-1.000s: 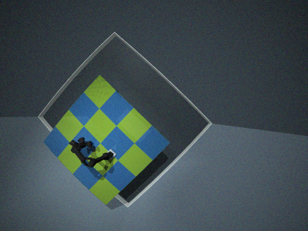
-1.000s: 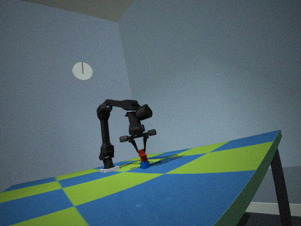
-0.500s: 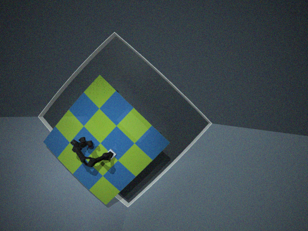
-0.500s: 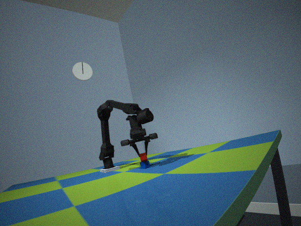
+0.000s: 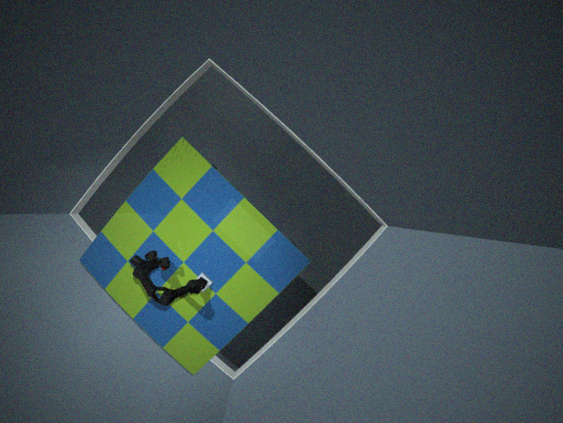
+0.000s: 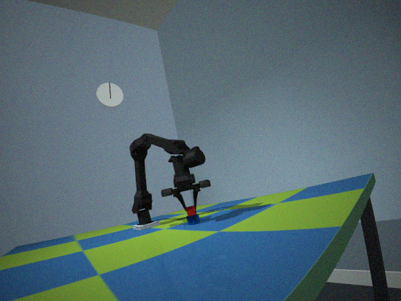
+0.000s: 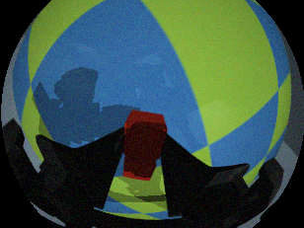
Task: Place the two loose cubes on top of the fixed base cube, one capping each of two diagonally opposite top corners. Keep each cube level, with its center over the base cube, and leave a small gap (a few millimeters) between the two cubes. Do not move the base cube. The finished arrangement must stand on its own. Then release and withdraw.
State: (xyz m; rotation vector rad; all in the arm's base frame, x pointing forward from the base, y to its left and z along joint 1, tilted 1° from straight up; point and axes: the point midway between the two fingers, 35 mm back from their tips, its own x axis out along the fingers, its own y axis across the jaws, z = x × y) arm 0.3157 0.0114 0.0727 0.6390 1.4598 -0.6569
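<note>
The red cube lies right at my gripper tip.
</note>
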